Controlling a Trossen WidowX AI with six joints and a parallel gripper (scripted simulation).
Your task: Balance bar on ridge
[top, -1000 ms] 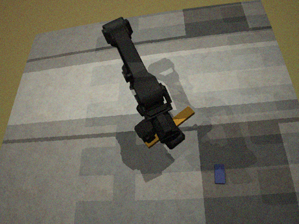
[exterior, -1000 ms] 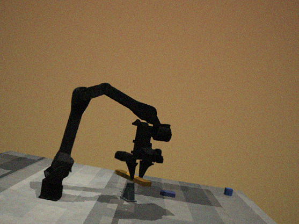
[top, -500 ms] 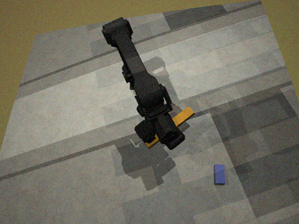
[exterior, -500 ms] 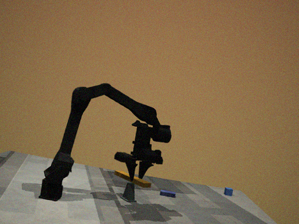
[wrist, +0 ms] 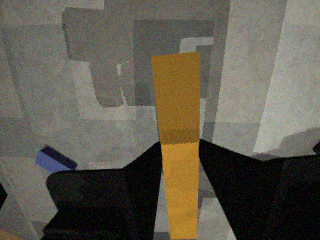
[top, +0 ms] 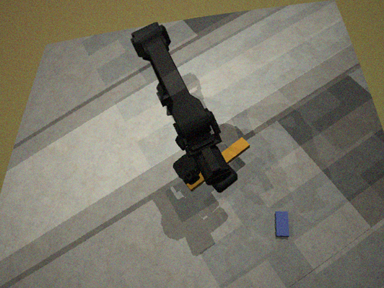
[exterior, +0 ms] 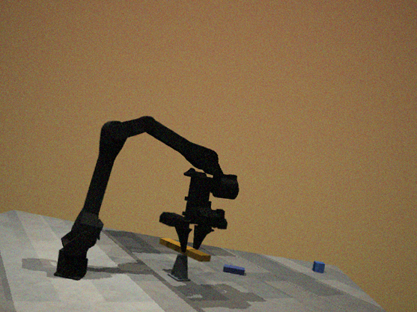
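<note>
Right now the yellow bar is 2 cm to the left of my gripper tip and 2 cm behind it. Also, from my gripper tip: flat blue block: 19 cm to the left, 14 cm ahead, 7 cm below; then small blue cube: 46 cm ahead, 38 cm to the left, 7 cm below.
</note>
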